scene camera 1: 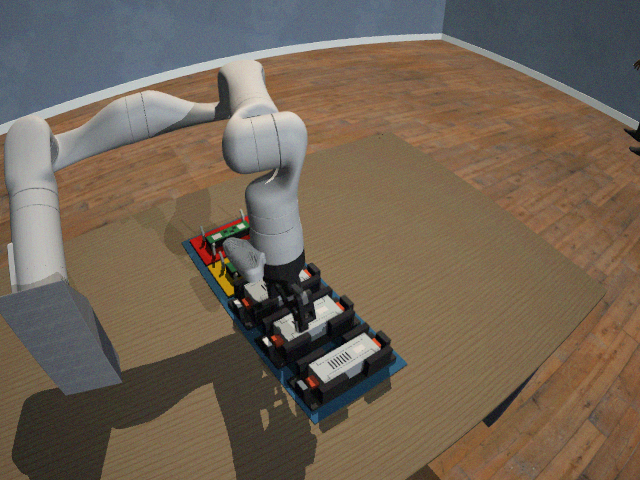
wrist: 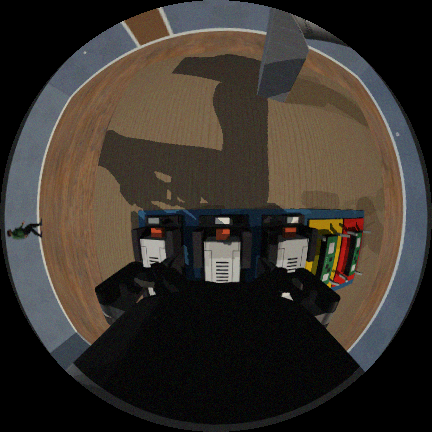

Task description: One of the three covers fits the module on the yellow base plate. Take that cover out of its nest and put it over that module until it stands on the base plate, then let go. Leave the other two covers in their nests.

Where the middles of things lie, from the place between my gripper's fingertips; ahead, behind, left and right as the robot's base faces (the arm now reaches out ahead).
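Labels:
From my hand, the yellow base plate (wrist: 325, 226) is 220 mm to the left and 90 mm below, and the red base plate (wrist: 344, 245) is 330 mm to the left, 30 mm behind and 90 mm below.

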